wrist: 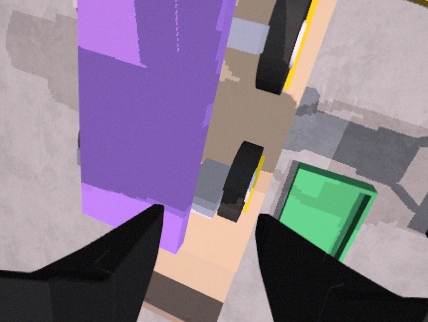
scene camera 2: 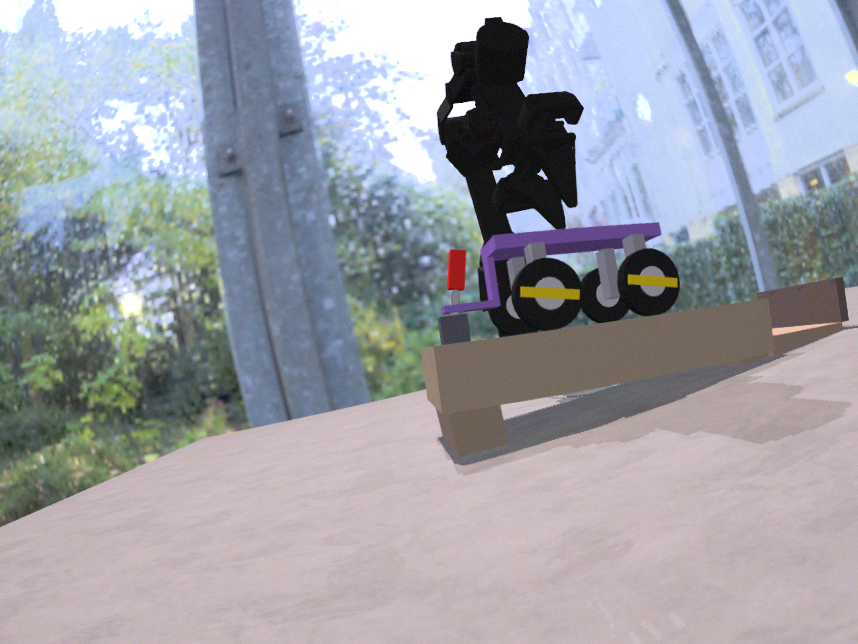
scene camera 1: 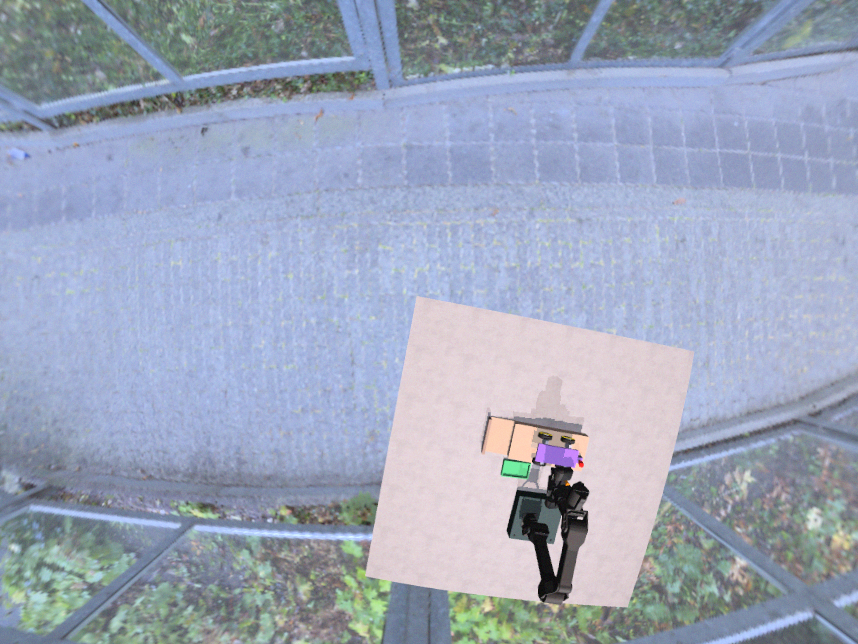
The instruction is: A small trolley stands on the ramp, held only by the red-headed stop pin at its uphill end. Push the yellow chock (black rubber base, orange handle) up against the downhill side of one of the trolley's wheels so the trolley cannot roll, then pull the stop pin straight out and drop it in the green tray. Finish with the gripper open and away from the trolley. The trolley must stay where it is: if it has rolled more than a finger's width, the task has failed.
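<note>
The gripper [scene camera 1: 550, 471], [scene camera 2: 567, 218], [wrist: 210, 219] shares the scene with a purple trolley [scene camera 1: 559, 456], [wrist: 147, 83]. A red-headed stop pin [scene camera 2: 457, 258] is visible as well, though in the wrist view the pin is out of frame.
</note>
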